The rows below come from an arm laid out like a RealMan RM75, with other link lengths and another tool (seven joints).
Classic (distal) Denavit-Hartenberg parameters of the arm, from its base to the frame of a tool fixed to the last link. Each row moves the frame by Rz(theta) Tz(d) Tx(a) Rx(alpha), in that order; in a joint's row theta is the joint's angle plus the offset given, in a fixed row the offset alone. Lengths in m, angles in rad.
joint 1: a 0, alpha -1.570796, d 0.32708, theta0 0
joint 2: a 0, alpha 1.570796, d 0, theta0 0
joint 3: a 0, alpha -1.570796, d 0.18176, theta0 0
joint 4: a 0, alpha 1.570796, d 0, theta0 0
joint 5: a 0, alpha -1.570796, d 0.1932, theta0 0
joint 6: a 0, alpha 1.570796, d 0, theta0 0
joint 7: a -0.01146, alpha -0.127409, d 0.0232, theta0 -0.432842
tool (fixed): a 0, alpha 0, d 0.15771, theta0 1.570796
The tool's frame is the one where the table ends.
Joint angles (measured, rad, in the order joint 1, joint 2, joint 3, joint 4, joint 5, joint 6, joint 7), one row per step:
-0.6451 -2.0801 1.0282 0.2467 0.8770 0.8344 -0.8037
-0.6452 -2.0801 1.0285 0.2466 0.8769 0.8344 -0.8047
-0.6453 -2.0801 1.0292 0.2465 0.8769 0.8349 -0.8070
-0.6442 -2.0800 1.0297 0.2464 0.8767 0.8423 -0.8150
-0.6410 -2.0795 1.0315 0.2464 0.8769 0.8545 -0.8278
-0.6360 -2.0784 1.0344 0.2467 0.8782 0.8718 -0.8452
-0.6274 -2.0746 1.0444 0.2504 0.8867 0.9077 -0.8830
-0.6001 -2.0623 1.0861 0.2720 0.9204 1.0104 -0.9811
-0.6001 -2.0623 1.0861 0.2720 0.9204 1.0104 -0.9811
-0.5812 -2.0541 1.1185 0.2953 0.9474 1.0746 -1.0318
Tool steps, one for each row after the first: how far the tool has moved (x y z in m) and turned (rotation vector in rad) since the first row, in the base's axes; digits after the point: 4 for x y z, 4 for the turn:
0.0001 0.0000 0.0000 -0.0004 -0.0008 0.0003
0.0002 -0.0001 -0.0001 -0.0014 -0.0027 0.0004
0.0012 -0.0006 0.0002 -0.0028 -0.0128 -0.0021
0.0023 -0.0018 0.0006 -0.0059 -0.0279 -0.0057
0.0037 -0.0035 0.0012 -0.0108 -0.0473 -0.0113
0.0076 -0.0071 0.0023 -0.0262 -0.0812 -0.0302
0.0195 -0.0198 0.0036 -0.0871 -0.1525 -0.0999
0.0195 -0.0198 0.0036 -0.0871 -0.1525 -0.0999
0.0275 -0.0293 0.0035 -0.1344 -0.1780 -0.1550

